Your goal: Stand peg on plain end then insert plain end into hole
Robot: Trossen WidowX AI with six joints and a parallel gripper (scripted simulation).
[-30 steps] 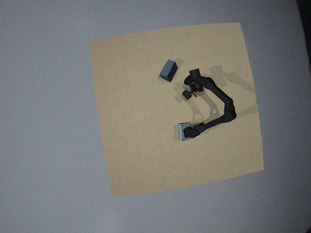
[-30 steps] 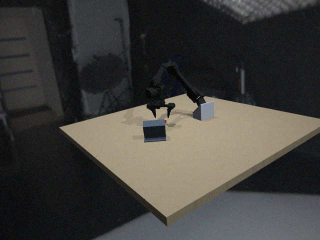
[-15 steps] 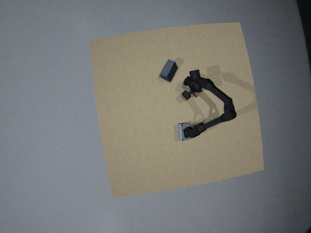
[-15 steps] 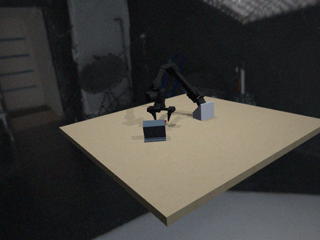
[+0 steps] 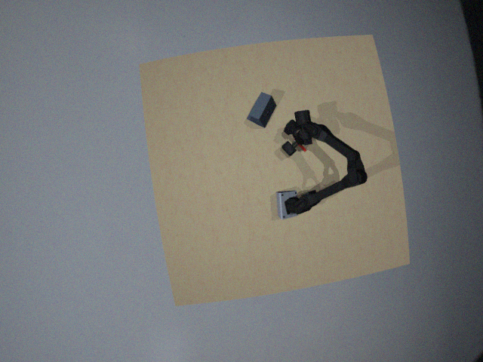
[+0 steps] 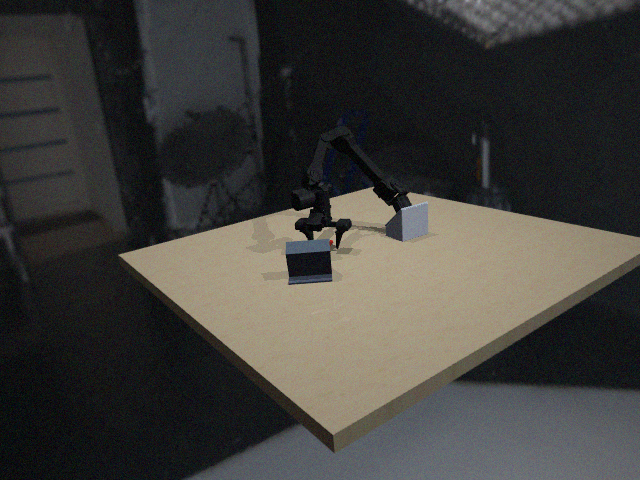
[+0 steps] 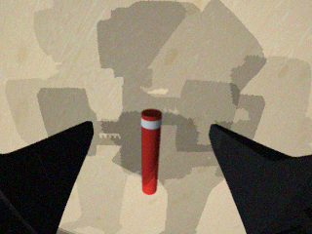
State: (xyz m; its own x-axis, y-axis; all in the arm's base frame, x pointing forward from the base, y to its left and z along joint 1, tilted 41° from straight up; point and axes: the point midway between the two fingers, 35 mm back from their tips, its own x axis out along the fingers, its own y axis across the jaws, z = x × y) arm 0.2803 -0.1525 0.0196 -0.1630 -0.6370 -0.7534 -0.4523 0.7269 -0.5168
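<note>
The red peg is 10 mm behind my gripper tip. Round my gripper tip: sloped panel: 180 mm ahead, 120 mm to the left, 40 mm above.
</note>
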